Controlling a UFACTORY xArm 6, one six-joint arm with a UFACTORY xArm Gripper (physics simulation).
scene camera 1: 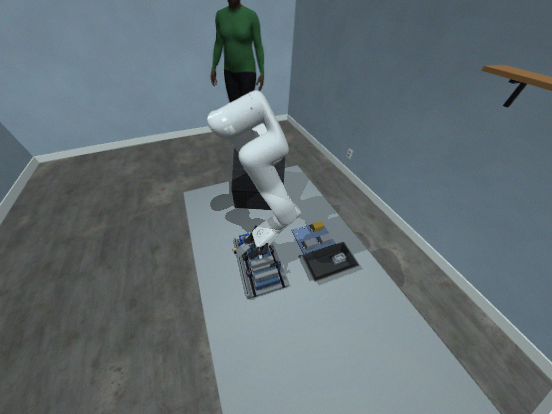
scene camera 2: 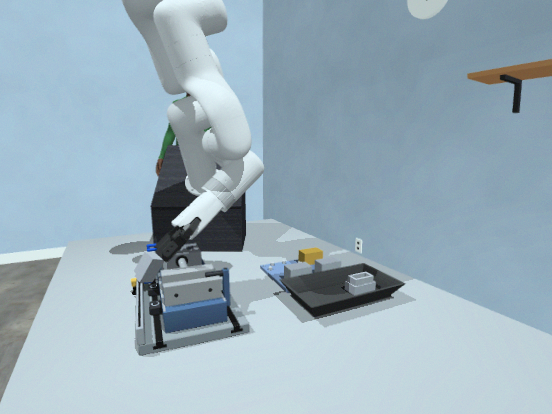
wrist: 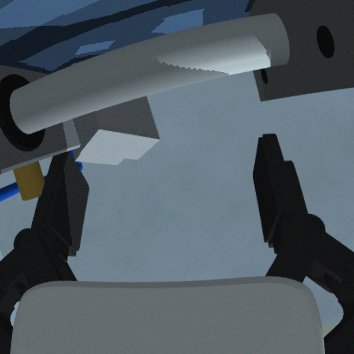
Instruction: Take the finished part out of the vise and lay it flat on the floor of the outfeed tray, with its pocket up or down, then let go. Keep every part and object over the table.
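Where they show: gripper, fingertip midpoint: [scene camera 1: 248,249] [scene camera 2: 160,254] [wrist: 164,160]; arm's base at its link origin: [scene camera 2: 204,181].
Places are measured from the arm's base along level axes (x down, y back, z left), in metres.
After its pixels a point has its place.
Note:
The vise [scene camera 1: 265,274] {x 0.124, y -0.486, z -0.210 m} [scene camera 2: 192,291] {x 0.139, y -0.493, z -0.209 m} has light grey jaws over blue blocks on a grey frame. In the wrist view, its round bar [wrist: 150,75] {x 0.138, y -0.374, z -0.179 m} crosses above the fingertips. A finished part held between the jaws cannot be made out. My gripper [scene camera 2: 166,251] {x 0.107, y -0.354, z -0.231 m} [wrist: 164,160] {x 0.107, y -0.354, z -0.231 m} is open and empty, low at the far end of the vise, tilted. The left finger in the wrist view is close to a grey vise piece; whether it touches is unclear. A light grey part [scene camera 1: 339,258] {x 0.188, y -0.554, z 0.160 m} [scene camera 2: 361,284] {x 0.186, y -0.565, z 0.147 m} with its pocket up is in the black outfeed tray [scene camera 1: 320,268] {x 0.208, y -0.547, z 0.054 m} [scene camera 2: 317,308] {x 0.185, y -0.593, z -0.004 m}.
A blue board [scene camera 1: 300,233] {x 0.211, y -0.328, z 0.080 m} [scene camera 2: 272,270] {x 0.212, y -0.334, z 0.059 m} behind the tray bears grey blocks [scene camera 1: 311,243] {x 0.176, y -0.425, z 0.080 m} [scene camera 2: 298,270] {x 0.180, y -0.433, z 0.071 m} and a yellow block [scene camera 1: 318,226] {x 0.177, y -0.352, z 0.177 m} [scene camera 2: 310,256] {x 0.187, y -0.357, z 0.170 m}. A blue handle [scene camera 1: 243,239] [scene camera 2: 151,247] {x 0.109, y -0.299, z -0.238 m} with a yellow grip [wrist: 30,182] {x 0.116, y -0.309, z -0.191 m} is beside the gripper. A person [scene camera 1: 238,40] stands behind the arm.

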